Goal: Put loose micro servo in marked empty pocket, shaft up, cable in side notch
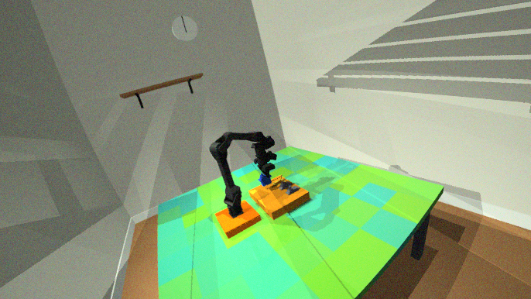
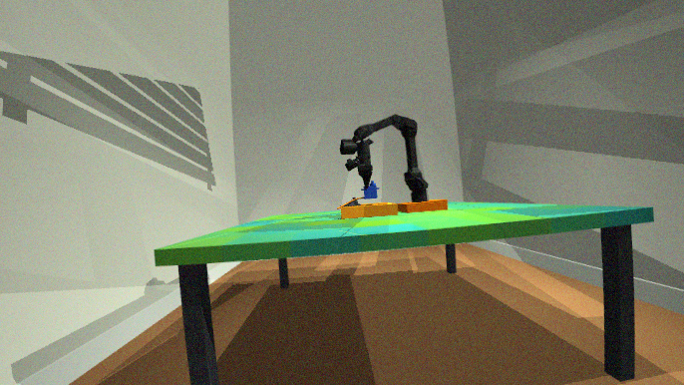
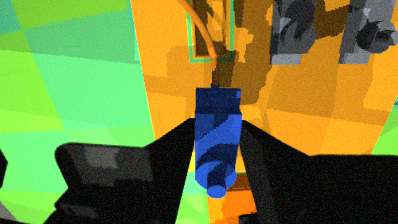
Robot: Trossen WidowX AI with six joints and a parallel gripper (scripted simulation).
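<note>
My gripper tip is now 5 cm past the orange deck, 7 cm to the left of it and 10 cm above it.
</note>
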